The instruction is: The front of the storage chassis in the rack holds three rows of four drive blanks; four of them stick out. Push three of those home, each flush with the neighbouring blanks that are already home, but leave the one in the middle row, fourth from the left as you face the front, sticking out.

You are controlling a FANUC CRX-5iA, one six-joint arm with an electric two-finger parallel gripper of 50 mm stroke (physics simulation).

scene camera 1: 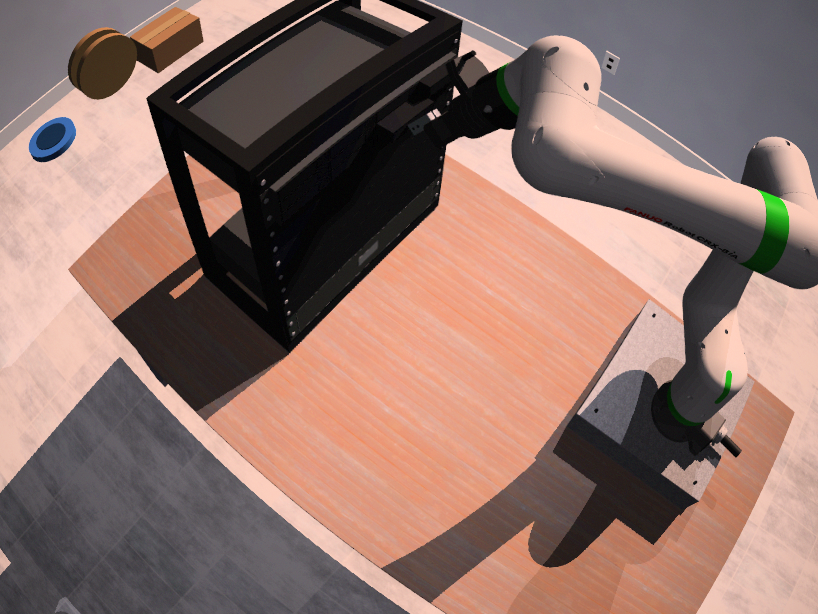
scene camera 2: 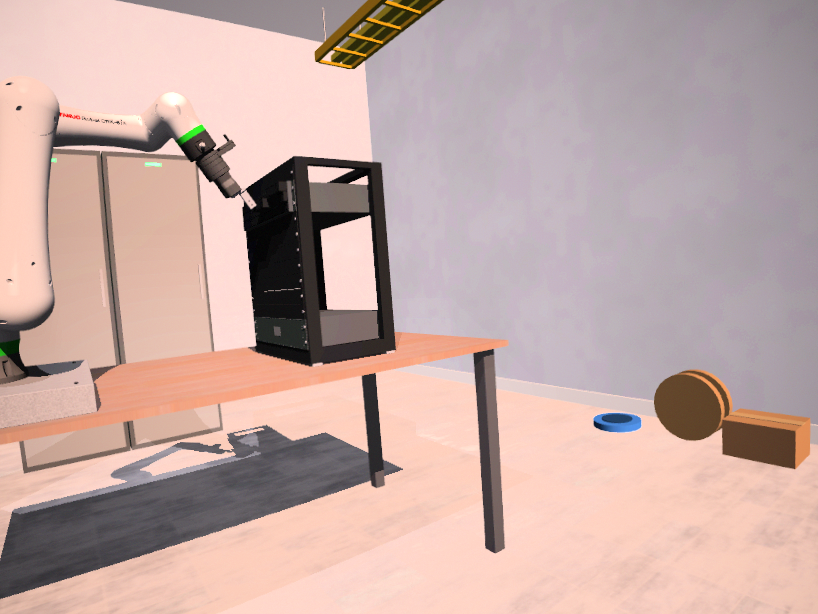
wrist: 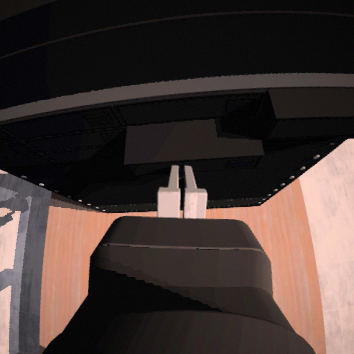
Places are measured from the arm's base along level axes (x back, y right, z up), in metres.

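Where they show: gripper, fingertip midpoint: [scene camera 1: 413,128] [scene camera 2: 253,207] [wrist: 180,177]; arm's base, link origin: [scene camera 1: 678,411].
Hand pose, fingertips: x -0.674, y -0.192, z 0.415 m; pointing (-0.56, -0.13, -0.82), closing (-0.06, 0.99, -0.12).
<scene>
Each offset is from my fingertips to the top centre of the thing. "pt": to the spot under its first point. Level surfaces: height alone.
The storage chassis {pt dx -0.019, dy -0.200, dz +0.020 m} [scene camera 1: 310,175] [wrist: 60,132] sits high in the black rack [scene camera 1: 330,109] [scene camera 2: 384,264]. Its front is very dark. In the wrist view, one drive blank {dx -0.070, dy +0.002, dz +0.016 m} [wrist: 192,142] sticks out in the middle, and another protruding blank {dx -0.096, dy +0.110, dz +0.045 m} [wrist: 312,107] is higher and to the right. Protruding blanks also show in scene camera 1, one {pt dx -0.017, dy -0.024, dz +0.016 m} [scene camera 1: 396,123] nearer and one [scene camera 1: 429,90] beyond it. My gripper [scene camera 1: 414,126] [scene camera 2: 251,203] [wrist: 180,177] is shut and empty, tilted down, its tips at the lower front edge of the middle protruding blank. Contact cannot be told. The remaining blanks are hard to make out.
The rack stands on the wooden table {dz -0.490 m} [scene camera 1: 462,330] [scene camera 2: 191,383]. The arm's pedestal [scene camera 1: 634,422] is at the table's other end. A cable ladder [scene camera 2: 376,33] hangs overhead. A box [scene camera 1: 168,39] [scene camera 2: 759,439], a brown reel [scene camera 1: 102,62] [scene camera 2: 687,406] and a blue ring [scene camera 1: 34,152] lie on the floor.
</scene>
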